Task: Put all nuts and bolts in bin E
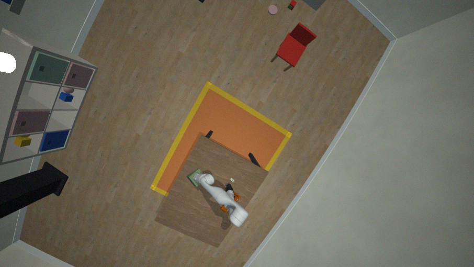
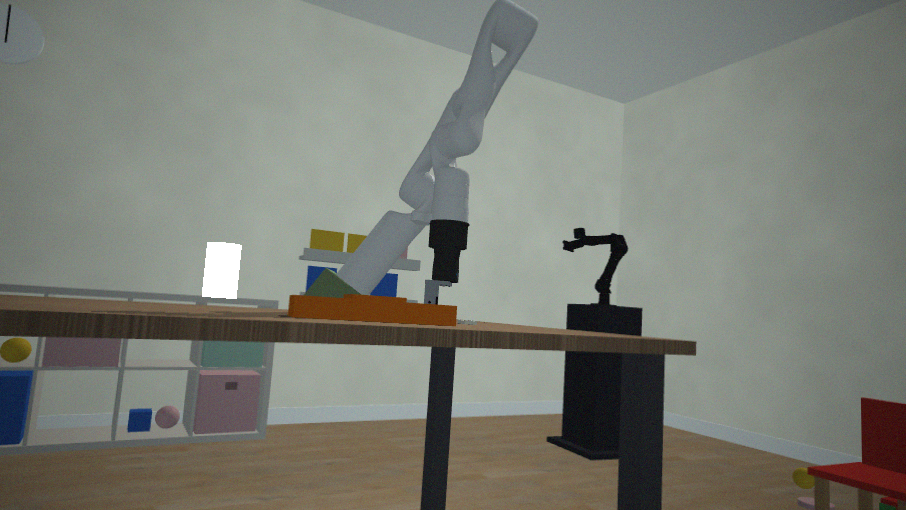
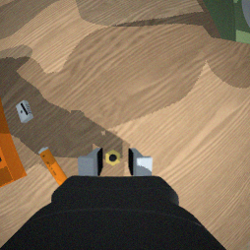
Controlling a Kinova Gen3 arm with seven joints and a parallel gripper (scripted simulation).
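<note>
Right now my hand is 16 cm short of the dark bolt, 8 cm to the left of it and 2 cm above it. Also, from my hand: white domino (1 cm ahead, 7 cm to the left, 3 cm below); orange marker (7 cm ahead, 2 cm to the right, 2 cm below); white sharpener-like piece (8 cm ahead, 11 cm to the right, 2 cm below).
</note>
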